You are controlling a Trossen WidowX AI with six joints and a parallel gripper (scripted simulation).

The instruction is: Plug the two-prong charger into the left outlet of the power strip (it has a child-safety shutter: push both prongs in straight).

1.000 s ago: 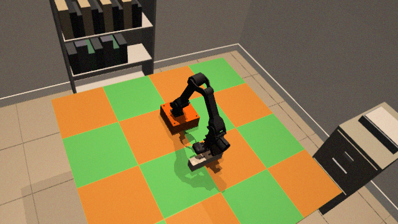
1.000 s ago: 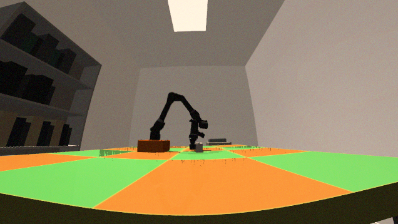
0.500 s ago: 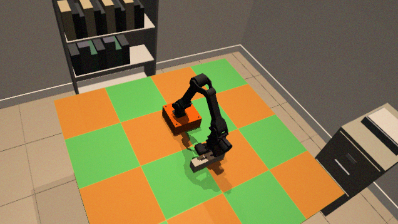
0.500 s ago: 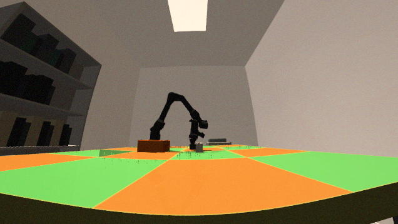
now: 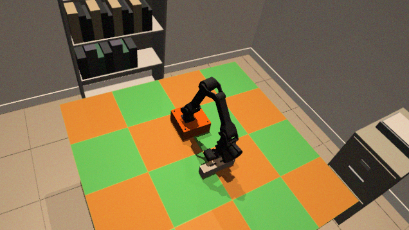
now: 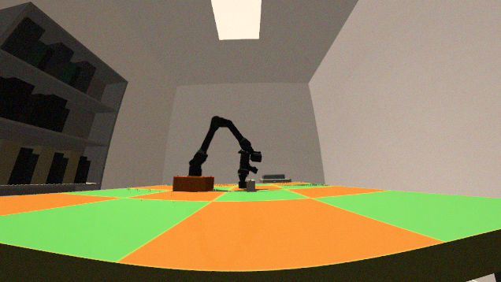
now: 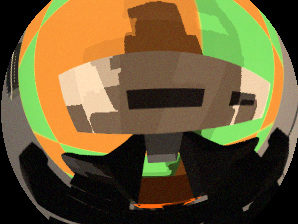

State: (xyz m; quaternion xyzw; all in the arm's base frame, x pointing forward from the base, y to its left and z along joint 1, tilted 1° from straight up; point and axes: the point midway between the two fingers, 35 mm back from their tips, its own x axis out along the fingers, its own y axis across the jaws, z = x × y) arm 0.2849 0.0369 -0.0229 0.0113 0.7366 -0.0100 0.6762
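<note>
Right now my gripper tip is 20 mm short of the dark charger and 10 mm below it.
</note>
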